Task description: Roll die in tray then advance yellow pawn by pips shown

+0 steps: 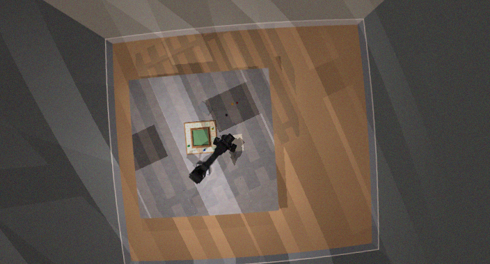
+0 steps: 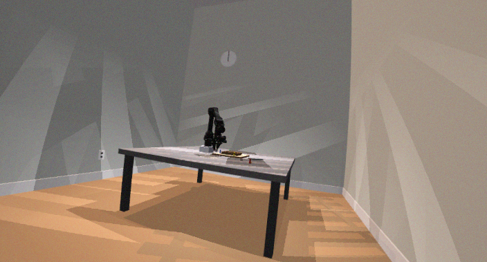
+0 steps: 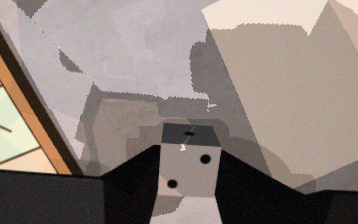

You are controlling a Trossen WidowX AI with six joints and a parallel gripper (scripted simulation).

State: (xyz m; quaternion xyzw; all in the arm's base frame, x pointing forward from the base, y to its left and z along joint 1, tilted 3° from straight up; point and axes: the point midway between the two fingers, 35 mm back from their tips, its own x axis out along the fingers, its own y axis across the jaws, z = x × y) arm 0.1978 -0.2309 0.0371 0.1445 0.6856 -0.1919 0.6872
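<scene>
Now: the yellow pawn 14 cm ahead of my gripper tip, 11 cm to the left of it and 2 cm below it. Also, from my gripper tip: blue pawn: 4 cm behind, 20 cm to the left, 2 cm below; then white die: right at my gripper tip; then white sheet: 1 cm behind, 9 cm to the right, 5 cm below.
</scene>
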